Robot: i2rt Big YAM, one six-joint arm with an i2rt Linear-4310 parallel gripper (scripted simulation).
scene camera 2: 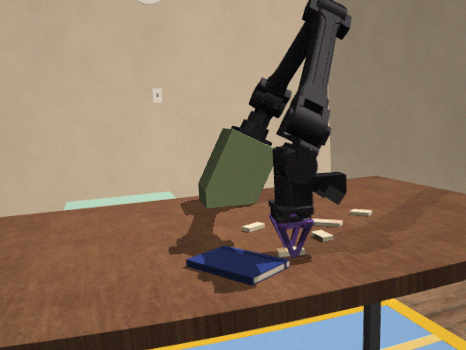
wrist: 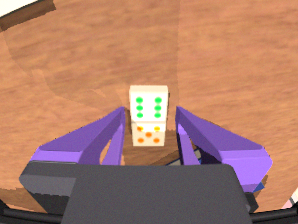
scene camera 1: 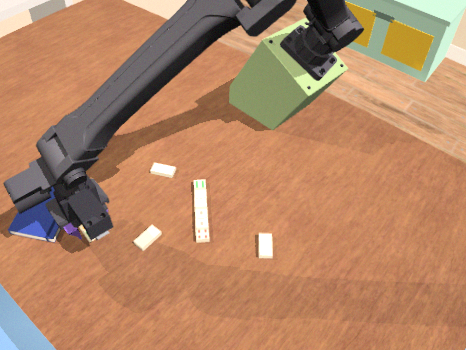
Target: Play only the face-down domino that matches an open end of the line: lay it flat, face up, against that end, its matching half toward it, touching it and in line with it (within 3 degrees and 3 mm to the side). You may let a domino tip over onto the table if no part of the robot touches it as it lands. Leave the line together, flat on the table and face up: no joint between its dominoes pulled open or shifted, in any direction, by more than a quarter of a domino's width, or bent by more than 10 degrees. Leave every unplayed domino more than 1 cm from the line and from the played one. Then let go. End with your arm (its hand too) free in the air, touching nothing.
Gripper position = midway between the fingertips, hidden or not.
Observation:
I see my gripper (scene camera 2: 291, 253), a blue book (scene camera 2: 244, 266) and a domino (wrist: 148, 104).
The blue book is seen too in scene camera 1 (scene camera 1: 37, 223). My gripper shows as well in the wrist view (wrist: 150, 113) and in scene camera 1 (scene camera 1: 89, 231).

